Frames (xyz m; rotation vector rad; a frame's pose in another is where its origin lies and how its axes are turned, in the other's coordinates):
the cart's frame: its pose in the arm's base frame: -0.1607 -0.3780 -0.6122 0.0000 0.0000 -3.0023
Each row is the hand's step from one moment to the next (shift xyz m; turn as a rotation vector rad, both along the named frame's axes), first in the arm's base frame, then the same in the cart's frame.
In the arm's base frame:
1: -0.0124 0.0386 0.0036 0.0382 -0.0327 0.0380
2: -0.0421 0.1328 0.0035 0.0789 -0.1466 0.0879
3: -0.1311 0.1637 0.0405 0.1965 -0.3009 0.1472
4: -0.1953 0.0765 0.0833 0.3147 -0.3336 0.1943
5: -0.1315 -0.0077 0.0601 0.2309 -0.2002 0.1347
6: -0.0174 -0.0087 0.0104 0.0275 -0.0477 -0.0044
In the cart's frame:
1: 0.0069 -0.0399 0.0036 -0.0333 0.0377 0.0380
2: 0.0233 -0.1374 0.0035 -0.0578 0.1561 0.0879
3: 0.1071 -0.1803 0.0405 -0.1528 0.3253 0.1472
4: 0.1828 -0.1029 0.0833 -0.2653 0.3741 0.1943
5: 0.1313 -0.0106 0.0601 -0.2009 0.2303 0.1347
6: 0.0184 0.0062 0.0104 -0.0206 0.0511 -0.0044

